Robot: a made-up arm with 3 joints. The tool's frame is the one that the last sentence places.
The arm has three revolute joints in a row. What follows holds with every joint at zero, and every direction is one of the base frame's. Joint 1 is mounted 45 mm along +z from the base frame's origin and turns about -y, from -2.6 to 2.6 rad. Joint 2 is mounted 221 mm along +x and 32 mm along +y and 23 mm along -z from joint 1 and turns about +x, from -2.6 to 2.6 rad. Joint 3 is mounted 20 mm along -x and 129 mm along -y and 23 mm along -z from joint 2 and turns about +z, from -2.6 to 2.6 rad. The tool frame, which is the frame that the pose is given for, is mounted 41 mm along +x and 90 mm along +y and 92 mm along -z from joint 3; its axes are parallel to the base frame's.
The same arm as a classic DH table. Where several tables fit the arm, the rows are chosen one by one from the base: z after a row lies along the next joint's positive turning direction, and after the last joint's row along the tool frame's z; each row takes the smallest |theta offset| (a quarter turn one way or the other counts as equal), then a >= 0, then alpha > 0; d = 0 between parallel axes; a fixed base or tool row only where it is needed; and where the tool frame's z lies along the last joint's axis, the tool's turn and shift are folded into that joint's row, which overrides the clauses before.
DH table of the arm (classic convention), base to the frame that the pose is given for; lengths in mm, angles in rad. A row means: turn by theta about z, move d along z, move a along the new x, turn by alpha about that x. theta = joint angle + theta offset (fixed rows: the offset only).
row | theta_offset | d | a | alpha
base (fixed) | 0.0000 | 45.0 | 0.0 | 1.5708
joint 1 | -1.5708 | -32.0 | 23.0 | -1.5708
joint 2 | -1.5708 | 201.0 | 129.0 | 1.5708
joint 3 | -0.4275 | 0.0 | -98.9 | 0.0000
tool (fixed) | 1.9983 | -115.0 | 0.0 | 0.0000
Joint limits (rad, base to tool): -2.6000..2.6000 -2.6000..2.6000 -2.6000..2.6000

